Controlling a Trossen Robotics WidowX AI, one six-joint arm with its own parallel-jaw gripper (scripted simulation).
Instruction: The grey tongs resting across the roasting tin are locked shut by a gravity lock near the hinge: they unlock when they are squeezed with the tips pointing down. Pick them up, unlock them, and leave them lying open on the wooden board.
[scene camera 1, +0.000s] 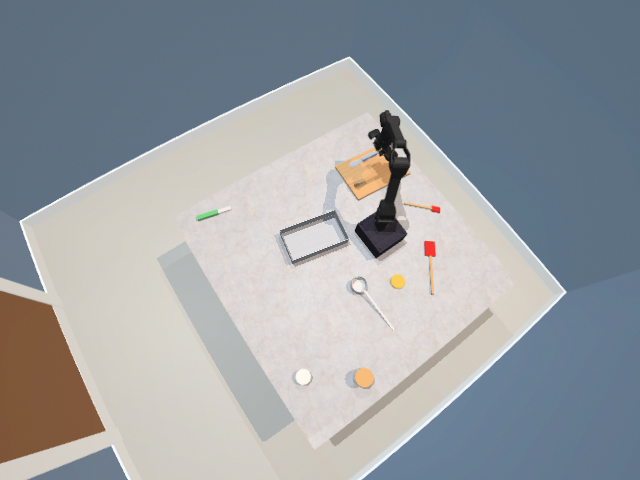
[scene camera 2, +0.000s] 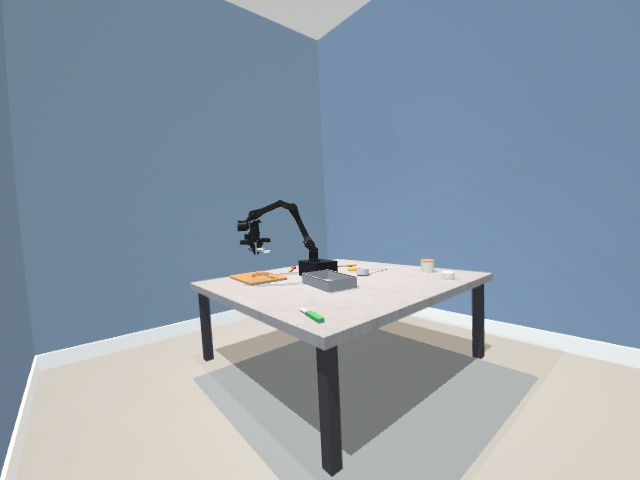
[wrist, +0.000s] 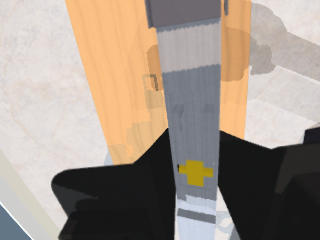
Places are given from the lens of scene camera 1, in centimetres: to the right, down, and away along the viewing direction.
wooden board (scene camera 1: 374, 174): 30, -36, 185
roasting tin (scene camera 1: 303, 240): -8, 0, 170
The marked spots on the wooden board and the roasting tin are 56 cm apart.
